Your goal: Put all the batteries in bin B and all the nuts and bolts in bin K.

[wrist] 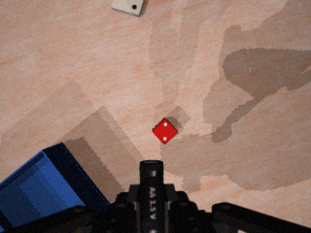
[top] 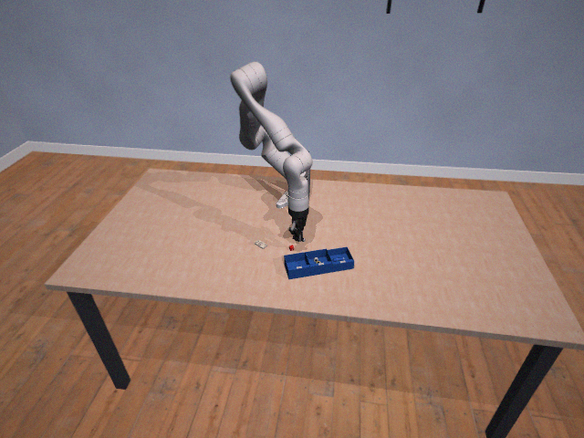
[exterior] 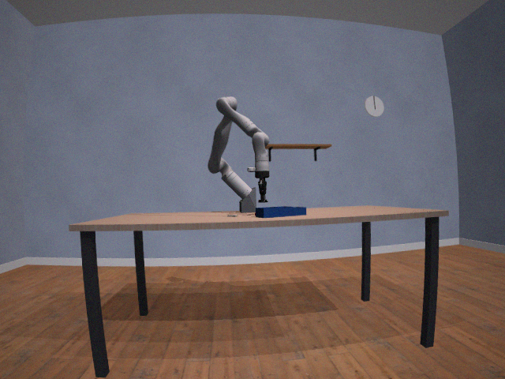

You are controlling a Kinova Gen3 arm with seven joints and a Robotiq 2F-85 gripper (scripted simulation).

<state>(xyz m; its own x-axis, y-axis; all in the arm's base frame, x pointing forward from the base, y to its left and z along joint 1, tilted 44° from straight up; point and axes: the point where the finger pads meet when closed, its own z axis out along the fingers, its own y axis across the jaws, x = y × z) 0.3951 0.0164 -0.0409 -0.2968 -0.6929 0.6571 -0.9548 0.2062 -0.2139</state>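
Now: the blue battery 30 mm ahead of my hand, 160 mm to the left of it and 80 mm below it. Also, from my hand: red die 20 mm behind, 30 mm to the right, 80 mm below; grey nut 40 mm ahead, 70 mm to the left, 80 mm below; black battery 20 mm below.
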